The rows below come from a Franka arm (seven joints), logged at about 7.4 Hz.
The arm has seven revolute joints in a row. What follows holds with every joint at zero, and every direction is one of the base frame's.
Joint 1 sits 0.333 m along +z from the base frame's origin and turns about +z.
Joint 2 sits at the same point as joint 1 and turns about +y.
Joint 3 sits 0.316 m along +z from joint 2 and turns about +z.
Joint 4 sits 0.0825 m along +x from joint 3 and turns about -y.
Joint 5 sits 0.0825 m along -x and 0.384 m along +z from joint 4 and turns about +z.
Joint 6 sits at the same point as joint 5 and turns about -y.
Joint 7 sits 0.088 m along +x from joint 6 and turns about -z.
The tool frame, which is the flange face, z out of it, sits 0.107 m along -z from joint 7; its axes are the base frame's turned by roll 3.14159, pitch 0 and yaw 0 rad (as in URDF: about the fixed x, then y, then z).
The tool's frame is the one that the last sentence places.
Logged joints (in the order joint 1, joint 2, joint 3, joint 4, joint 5, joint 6, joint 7), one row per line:
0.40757, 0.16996, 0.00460, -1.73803, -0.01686, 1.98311, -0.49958
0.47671, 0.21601, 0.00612, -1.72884, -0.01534, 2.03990, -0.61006
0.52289, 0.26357, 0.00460, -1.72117, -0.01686, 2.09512, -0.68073
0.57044, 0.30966, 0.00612, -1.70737, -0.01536, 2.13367, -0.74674
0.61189, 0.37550, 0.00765, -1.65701, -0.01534, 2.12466, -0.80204
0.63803, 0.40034, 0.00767, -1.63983, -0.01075, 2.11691, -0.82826
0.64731, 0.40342, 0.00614, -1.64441, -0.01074, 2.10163, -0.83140
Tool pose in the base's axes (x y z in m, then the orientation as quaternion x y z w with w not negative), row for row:
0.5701, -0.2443, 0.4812, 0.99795, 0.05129, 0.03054, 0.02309
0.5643, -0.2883, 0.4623, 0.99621, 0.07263, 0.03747, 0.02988
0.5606, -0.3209, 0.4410, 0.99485, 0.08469, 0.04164, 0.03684
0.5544, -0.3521, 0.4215, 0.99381, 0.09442, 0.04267, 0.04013
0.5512, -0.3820, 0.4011, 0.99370, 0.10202, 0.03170, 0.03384
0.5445, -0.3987, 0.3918, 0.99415, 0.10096, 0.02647, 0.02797
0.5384, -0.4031, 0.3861, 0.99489, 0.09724, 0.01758, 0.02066
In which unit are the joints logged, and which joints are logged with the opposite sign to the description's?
The joints are logged in radians. Opposite sign: joint 1.
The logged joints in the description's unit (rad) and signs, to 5 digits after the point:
-0.40757, 0.16996, 0.00460, -1.73803, -0.01686, 1.98311, -0.49958
-0.47671, 0.21601, 0.00612, -1.72884, -0.01534, 2.03990, -0.61006
-0.52289, 0.26357, 0.00460, -1.72117, -0.01686, 2.09512, -0.68073
-0.57044, 0.30966, 0.00612, -1.70737, -0.01536, 2.13367, -0.74674
-0.61189, 0.37550, 0.00765, -1.65701, -0.01534, 2.12466, -0.80204
-0.63803, 0.40034, 0.00767, -1.63983, -0.01075, 2.11691, -0.82826
-0.64731, 0.40342, 0.00614, -1.64441, -0.01074, 2.10163, -0.83140

